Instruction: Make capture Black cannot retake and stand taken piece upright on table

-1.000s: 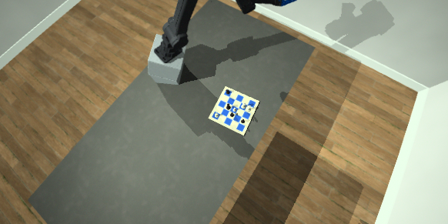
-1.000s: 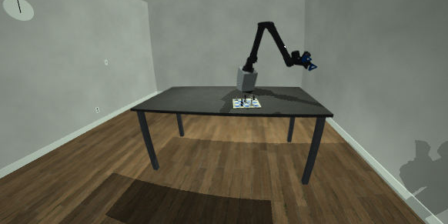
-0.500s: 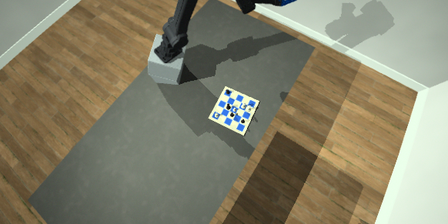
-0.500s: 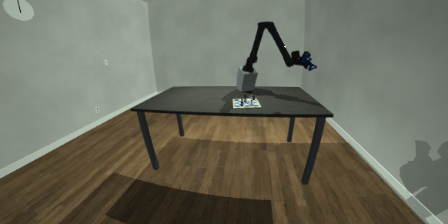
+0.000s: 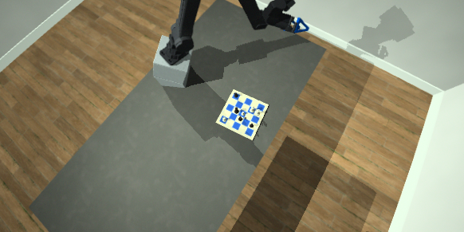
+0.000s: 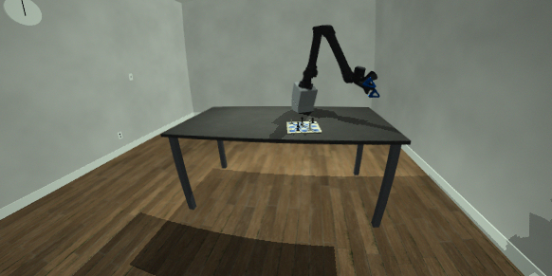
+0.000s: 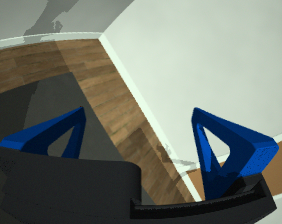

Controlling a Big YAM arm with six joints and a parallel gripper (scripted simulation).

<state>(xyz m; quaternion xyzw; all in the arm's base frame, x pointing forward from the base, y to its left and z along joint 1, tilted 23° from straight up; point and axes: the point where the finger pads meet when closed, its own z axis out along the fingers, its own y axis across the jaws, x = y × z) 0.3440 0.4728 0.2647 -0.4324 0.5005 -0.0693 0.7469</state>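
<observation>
The black piece is 6 cm behind my hand, 41 cm to the right of it and 24 cm below it. The rest, counted from my hand: cream chessboard: 4 cm ahead, 47 cm to the right, 25 cm below; then white piece: 1 cm behind, 56 cm to the right, 24 cm below.
</observation>
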